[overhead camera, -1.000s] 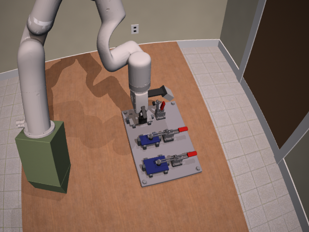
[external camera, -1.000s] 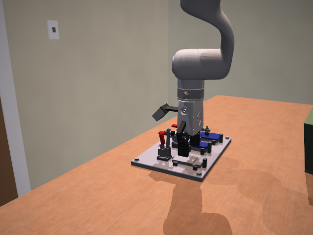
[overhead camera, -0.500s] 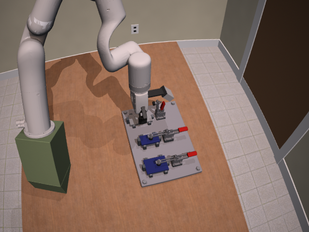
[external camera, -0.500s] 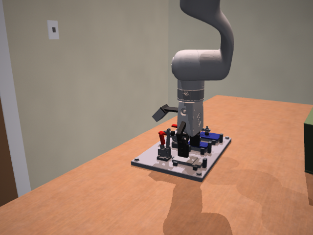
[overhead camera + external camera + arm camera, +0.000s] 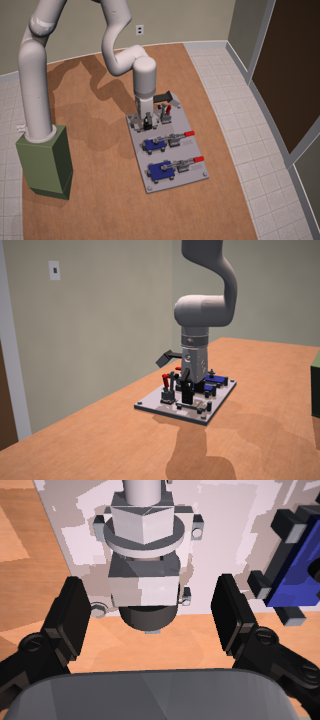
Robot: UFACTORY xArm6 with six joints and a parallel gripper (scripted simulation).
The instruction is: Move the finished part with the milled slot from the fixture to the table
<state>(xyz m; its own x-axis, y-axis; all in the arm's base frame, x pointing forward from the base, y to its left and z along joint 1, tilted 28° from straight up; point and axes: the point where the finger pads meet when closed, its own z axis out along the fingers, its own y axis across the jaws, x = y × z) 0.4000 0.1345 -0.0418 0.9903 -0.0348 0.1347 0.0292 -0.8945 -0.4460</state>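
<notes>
Right now the grey finished part is 30 mm below my hand and 10 mm behind it. Also, from my hand: grey fixture plate 110 mm to the right, 60 mm ahead, 50 mm below.
</notes>
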